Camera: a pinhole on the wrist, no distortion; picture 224 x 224 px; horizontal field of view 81.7 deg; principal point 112.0 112.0 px. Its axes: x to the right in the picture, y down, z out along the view. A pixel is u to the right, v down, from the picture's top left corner.
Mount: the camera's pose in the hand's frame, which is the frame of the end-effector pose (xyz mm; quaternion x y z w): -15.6 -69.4 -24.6 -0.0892 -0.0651 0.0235 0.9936
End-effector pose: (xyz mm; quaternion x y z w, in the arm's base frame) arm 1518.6 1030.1 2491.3 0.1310 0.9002 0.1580 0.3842
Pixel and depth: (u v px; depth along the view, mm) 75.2 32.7 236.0
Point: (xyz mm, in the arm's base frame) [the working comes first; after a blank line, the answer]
In the camera's frame: -67.1 -144.5 236.0

1735.1 872.8 2348.5
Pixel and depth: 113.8 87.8 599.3
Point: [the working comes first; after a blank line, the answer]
In the camera's frame: 8.3 -112.0 599.3

1992.2 1038.8 2136.2
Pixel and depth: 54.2 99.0 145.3
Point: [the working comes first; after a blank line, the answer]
In the camera's frame: -64.8 -14.6 145.3

1659.5 958.4 2458.4
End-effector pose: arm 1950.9 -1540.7 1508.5 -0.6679 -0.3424 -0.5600 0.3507
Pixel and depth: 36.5 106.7 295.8
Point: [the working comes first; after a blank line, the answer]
In the camera's frame: -172.4 -12.1 295.8

2010.1 -1326.2 1258.1
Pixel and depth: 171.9 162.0 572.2
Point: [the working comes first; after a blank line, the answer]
In the camera's frame: 264.6 220.9 572.2

2464.5 -1217.8 1579.8
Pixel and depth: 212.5 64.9 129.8
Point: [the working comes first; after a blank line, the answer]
In the camera's frame: 100.7 -47.2 129.8

1948.7 -1386.0 1568.0
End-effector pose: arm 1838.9 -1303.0 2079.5 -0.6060 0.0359 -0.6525 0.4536
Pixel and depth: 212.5 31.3 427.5
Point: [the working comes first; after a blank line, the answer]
In the camera's frame: 331.7 -266.4 427.5

2144.3 -1090.0 2549.0
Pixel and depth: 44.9 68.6 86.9
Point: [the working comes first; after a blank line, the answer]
In the camera's frame: -45.0 -29.1 86.9

1830.9 -1177.9 2092.6
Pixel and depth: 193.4 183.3 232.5
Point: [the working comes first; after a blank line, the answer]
In the camera's frame: 146.1 128.0 232.5

2072.9 -1324.9 2139.5
